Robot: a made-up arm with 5 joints.
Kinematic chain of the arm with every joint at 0, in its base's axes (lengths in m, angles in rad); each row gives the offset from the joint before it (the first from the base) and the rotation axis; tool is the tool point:
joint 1: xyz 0 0 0.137 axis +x
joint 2: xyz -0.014 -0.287 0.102 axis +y
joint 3: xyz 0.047 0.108 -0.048 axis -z
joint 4: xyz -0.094 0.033 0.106 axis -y
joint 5: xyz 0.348 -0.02 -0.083 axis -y
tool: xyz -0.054 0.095 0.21
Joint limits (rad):
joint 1: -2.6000..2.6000
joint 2: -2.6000..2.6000
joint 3: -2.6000..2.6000
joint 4: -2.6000..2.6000
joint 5: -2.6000..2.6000
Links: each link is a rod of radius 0.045 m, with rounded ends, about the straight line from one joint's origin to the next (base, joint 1, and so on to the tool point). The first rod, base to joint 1, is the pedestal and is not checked.
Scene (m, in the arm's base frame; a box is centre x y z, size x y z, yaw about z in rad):
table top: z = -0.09
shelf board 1: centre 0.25 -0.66 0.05 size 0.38 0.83 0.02 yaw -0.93
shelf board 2: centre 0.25 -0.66 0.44 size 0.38 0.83 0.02 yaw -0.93
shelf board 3: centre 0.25 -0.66 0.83 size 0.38 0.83 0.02 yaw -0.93
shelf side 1: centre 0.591 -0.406 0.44 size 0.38 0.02 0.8 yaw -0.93
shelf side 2: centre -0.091 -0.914 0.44 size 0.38 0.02 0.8 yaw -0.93
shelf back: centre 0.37 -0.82 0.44 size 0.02 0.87 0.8 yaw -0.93
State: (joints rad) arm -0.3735 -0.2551 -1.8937 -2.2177 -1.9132
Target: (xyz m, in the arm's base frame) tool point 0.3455 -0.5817 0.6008
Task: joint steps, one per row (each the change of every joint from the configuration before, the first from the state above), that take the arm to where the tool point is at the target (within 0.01 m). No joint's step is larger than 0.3 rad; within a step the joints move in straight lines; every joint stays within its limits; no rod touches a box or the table.
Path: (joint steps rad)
1: -0.2737 0.0797 0.0220 0.2280 0.2627
2: -0.2737 0.0796 0.0219 0.2281 0.2628
3: -0.2737 0.0797 0.0220 0.2280 0.2627
4: -0.2441 -0.1095 -0.0705 -0.1657 -0.0876
5: -0.2442 -0.1095 -0.0705 -0.1657 -0.0876
6: 0.2699 -0.0456 -0.0528 -0.1521 -0.1786
7: 0.2698 -0.0456 -0.0528 -0.1522 -0.1785
8: 0.2698 -0.0456 -0.0528 -0.1521 -0.1786
9: 0.2698 -0.0456 -0.0528 -0.1522 -0.1786

